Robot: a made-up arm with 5 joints. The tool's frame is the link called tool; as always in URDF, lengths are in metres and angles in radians. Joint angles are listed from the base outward. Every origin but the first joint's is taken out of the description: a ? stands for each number. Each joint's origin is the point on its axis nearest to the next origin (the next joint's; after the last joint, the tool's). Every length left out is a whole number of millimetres.
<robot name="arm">
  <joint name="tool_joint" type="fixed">
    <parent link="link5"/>
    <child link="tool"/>
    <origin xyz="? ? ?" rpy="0 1.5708 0"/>
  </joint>
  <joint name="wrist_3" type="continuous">
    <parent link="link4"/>
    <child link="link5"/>
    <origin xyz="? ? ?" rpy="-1.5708 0 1.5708"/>
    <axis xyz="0 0 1"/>
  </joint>
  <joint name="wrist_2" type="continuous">
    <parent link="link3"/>
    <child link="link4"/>
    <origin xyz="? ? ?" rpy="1.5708 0 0"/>
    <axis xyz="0 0 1"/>
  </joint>
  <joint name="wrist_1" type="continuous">
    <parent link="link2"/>
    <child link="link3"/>
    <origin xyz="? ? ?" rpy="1.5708 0 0"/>
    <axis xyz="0 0 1"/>
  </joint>
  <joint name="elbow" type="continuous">
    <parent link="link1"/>
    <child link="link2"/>
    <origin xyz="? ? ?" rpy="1.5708 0 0"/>
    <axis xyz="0 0 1"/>
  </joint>
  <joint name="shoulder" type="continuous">
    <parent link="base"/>
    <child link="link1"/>
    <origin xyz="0 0 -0.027" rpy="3.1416 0 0"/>
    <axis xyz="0 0 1"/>
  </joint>
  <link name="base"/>
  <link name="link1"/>
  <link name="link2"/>
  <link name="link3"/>
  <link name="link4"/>
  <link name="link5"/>
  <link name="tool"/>
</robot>
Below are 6 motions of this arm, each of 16 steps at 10 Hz.
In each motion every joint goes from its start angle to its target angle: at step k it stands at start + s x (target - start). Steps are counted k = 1, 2, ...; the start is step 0. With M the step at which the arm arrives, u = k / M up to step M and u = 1 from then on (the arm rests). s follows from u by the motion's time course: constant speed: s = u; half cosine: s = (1 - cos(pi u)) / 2; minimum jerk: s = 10 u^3 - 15 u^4 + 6 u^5.
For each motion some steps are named. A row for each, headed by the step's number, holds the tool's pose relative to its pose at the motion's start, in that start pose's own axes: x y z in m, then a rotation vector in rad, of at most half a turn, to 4 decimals.
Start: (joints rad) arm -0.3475 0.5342 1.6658 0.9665 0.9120
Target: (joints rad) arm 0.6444 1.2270 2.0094 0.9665 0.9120
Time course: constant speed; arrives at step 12
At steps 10, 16:
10: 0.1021 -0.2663 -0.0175 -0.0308 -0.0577 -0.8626
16: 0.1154 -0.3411 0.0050 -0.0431 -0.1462 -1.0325

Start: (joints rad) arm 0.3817 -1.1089 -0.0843 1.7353 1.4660
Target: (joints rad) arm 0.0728 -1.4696 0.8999 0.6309 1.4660
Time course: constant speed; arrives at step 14
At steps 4, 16:
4: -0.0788 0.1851 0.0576 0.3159 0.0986 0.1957
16: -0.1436 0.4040 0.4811 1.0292 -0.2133 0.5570

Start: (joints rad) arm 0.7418 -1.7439 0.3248 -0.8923 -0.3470
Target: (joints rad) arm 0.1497 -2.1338 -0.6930 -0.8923 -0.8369
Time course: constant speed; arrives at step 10
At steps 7, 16:
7: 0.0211 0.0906 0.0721 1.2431 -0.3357 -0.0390
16: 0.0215 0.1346 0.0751 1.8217 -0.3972 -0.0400

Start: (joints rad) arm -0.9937 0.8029 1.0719 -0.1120 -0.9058
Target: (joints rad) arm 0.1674 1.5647 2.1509 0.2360 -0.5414
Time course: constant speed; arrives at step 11
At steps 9, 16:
9: 0.0292 0.4720 0.2085 0.3848 -0.5415 1.0098
16: -0.0658 0.5544 0.3137 0.3912 -0.7750 1.2840

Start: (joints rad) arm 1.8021 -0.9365 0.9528 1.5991 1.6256
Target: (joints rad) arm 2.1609 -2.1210 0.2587 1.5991 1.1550
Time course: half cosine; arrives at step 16
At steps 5, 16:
5: 0.0689 -0.0691 0.0187 -0.0808 -0.2520 -0.1154
16: 0.1176 -0.2927 0.2164 -0.1834 -1.1176 -0.5572

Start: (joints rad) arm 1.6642 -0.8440 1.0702 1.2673 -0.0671
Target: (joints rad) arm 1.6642 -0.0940 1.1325 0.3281 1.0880
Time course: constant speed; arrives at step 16
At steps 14, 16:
14: -0.3999 0.0805 -0.2026 -0.4493 1.1741 0.0784
16: -0.4554 0.1253 -0.1853 -0.4415 1.3035 0.1986

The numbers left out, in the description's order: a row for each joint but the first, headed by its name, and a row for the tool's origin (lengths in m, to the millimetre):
tool: -0.083 0.106 0
wrist_3: 0.327 -0.05 0
wrist_2: 0.014 -0.272 0
wrist_1: -0.104 0.22 0
elbow: 0.008 -0.087 0

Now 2 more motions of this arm.
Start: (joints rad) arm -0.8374 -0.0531 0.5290 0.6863 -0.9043
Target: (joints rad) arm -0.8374 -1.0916 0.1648 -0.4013 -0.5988
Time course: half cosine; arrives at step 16
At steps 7, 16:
7: 0.0449 -0.0967 0.0119 -0.3510 0.0059 -0.0755
16: 0.1216 -0.2103 0.1079 -0.6857 -0.1206 -0.2562

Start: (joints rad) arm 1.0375 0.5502 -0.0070 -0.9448 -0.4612
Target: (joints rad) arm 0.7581 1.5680 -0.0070 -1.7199 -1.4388
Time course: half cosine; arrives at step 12
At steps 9, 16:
9: -0.4803 -0.2421 -0.1452 0.4593 0.8450 -1.2934
16: -0.5838 -0.2609 -0.1107 0.4792 0.8468 -1.6047

